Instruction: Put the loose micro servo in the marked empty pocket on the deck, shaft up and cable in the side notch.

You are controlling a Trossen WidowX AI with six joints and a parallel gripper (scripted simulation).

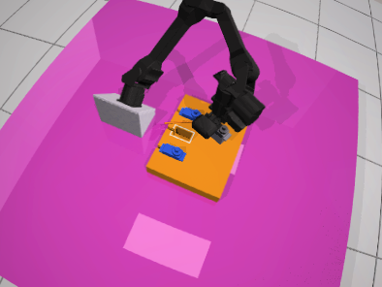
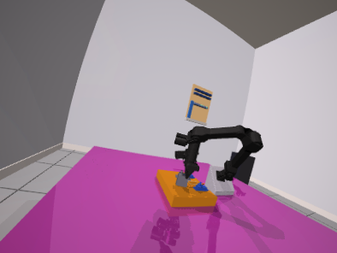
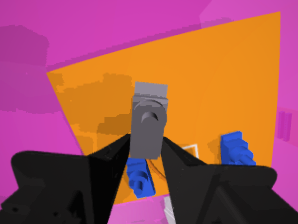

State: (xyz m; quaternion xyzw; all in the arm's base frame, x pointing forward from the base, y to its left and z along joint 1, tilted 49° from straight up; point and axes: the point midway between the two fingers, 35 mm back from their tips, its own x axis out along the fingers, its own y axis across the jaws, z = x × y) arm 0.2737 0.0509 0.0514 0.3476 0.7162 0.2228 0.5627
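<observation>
Right now the orange deck is 7 cm below my gripper tip, 4 cm to the right of it and 2 cm ahead of it.
</observation>
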